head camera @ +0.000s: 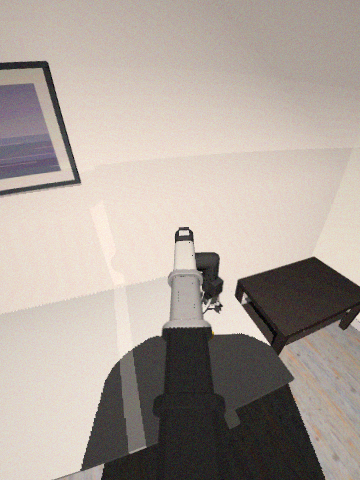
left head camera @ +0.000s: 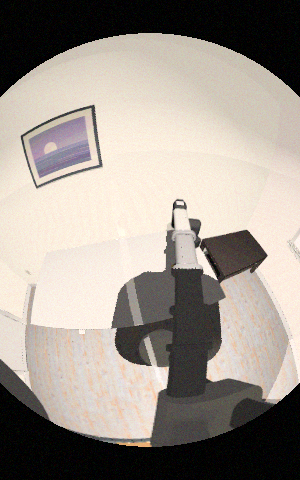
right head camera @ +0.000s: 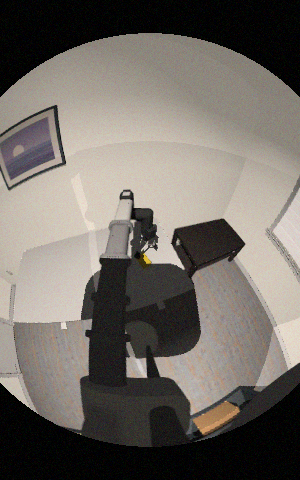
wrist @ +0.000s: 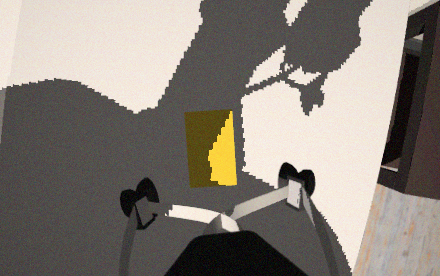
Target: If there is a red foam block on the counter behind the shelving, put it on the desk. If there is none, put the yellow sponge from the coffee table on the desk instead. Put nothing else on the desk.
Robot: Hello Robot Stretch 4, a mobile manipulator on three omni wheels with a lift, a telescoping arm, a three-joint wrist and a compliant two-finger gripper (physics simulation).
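Frame: origin at the robot's base, x back, y right, z up, level; metres.
Where they show: gripper, fingertip midpoint: [head camera: 207,317] [right head camera: 145,252] [wrist: 217,186]; robot's base at its link origin: [left head camera: 159,347] [right head camera: 137,338].
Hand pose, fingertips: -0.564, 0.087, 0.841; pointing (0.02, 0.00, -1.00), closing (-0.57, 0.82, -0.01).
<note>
Each offset is from my fingertips to the top centre of the thing, as dx, dy, dz. "spot": to the spot under its first point. Level surfaces: height alone.
The yellow sponge @[-0.017, -0.018, -0.104] [wrist: 215,150] [right head camera: 145,260] lies flat on a broad white top @[dz -0.149] [head camera: 50,350] [left head camera: 75,285] [right head camera: 55,280] [wrist: 75,45], which looks like the desk. Part of the sponge is in shadow. In the head camera view a sliver of the sponge @[spot: +0.010, +0.032, -0.108] [head camera: 213,333] shows beside the arm. My gripper [wrist: 217,186] [right head camera: 150,243] [head camera: 212,306] is open and empty, raised above the white top. In the wrist view the sponge lies beyond the fingertips, apart from them. The gripper is hidden by the arm in the left head view. No red foam block shows.
A low dark brown table @[dz -0.419] [head camera: 305,295] [left head camera: 235,252] [right head camera: 210,242] [wrist: 425,125] stands at the right, close to the white top's right edge. A framed picture [head camera: 30,125] [left head camera: 65,145] [right head camera: 32,145] hangs on the wall. An orange-tan item [right head camera: 217,418] shows at the bottom right.
</note>
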